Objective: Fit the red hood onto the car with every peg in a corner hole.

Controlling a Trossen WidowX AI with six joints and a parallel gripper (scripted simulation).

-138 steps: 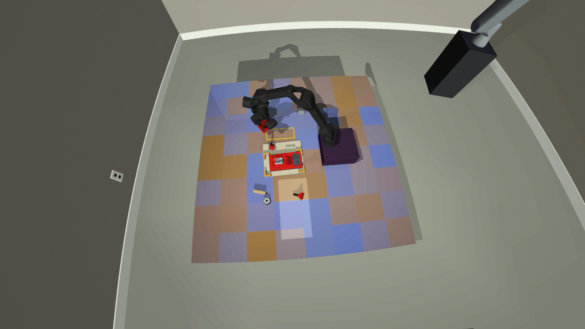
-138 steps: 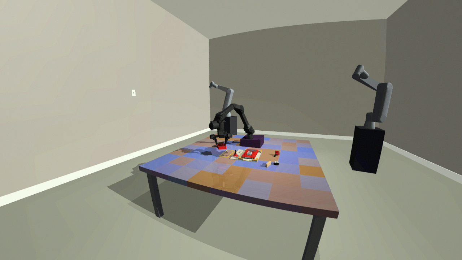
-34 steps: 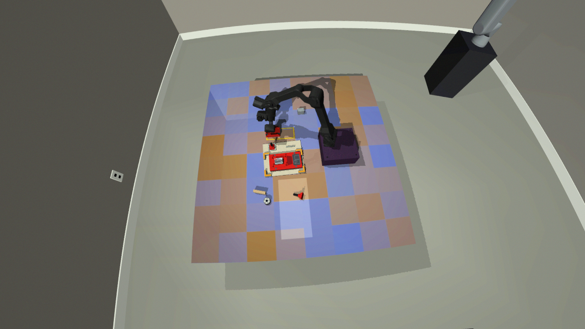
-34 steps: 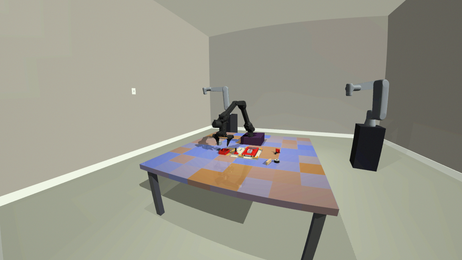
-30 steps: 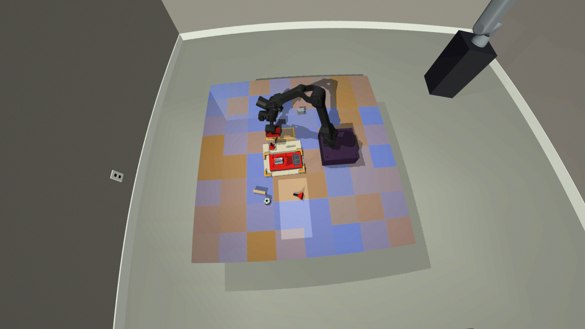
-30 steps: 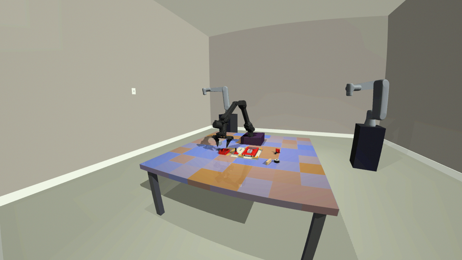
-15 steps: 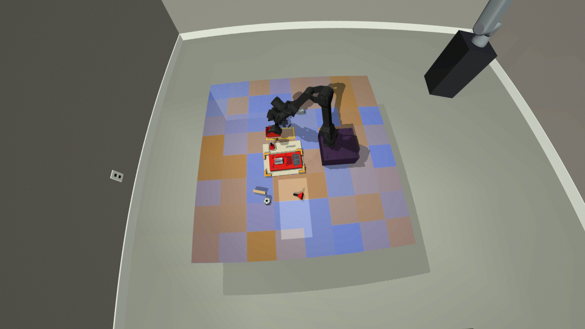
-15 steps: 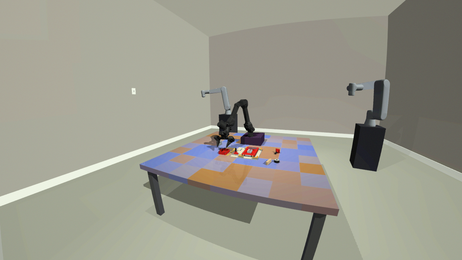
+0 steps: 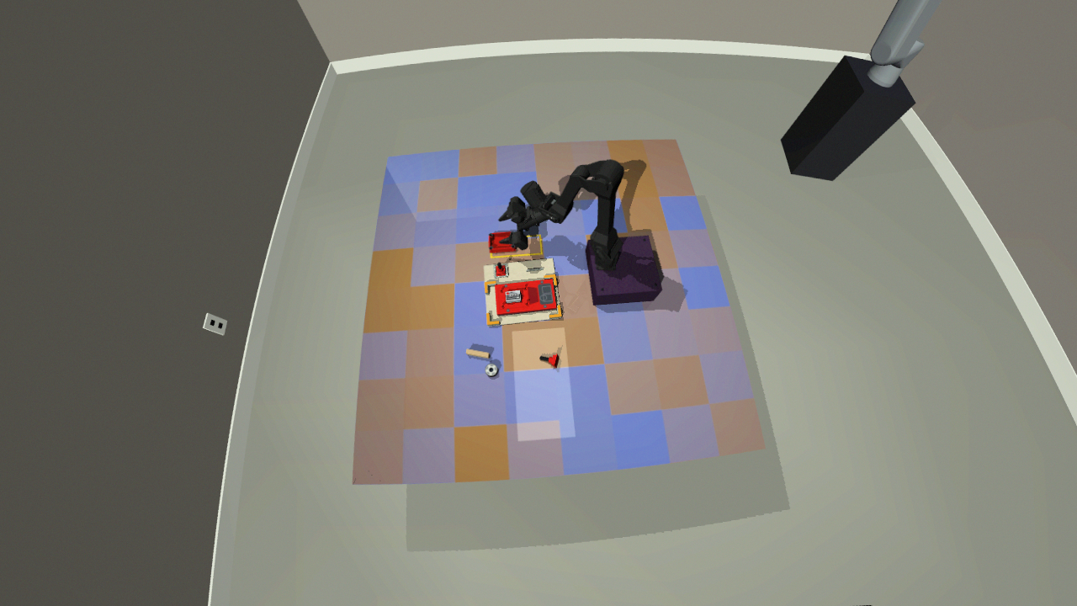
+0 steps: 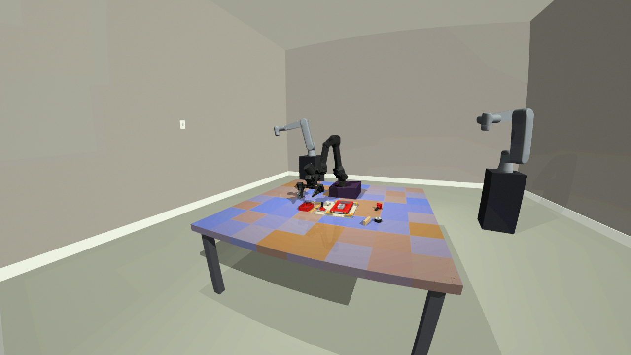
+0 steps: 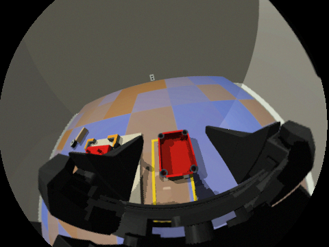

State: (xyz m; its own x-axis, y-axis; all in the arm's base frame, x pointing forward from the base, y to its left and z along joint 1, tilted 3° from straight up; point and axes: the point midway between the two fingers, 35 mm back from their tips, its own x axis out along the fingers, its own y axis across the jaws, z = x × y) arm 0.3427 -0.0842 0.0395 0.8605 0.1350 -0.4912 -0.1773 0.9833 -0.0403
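My gripper tip is now 80 mm above the red hood. The rest, counted from my gripper tip: wooden block 420 mm to the left, 70 mm below, 20 mm ahead; grey engine block 220 mm to the left, 80 mm behind, 60 mm below; cream jig 200 mm to the left, 90 mm behind, 70 mm below.
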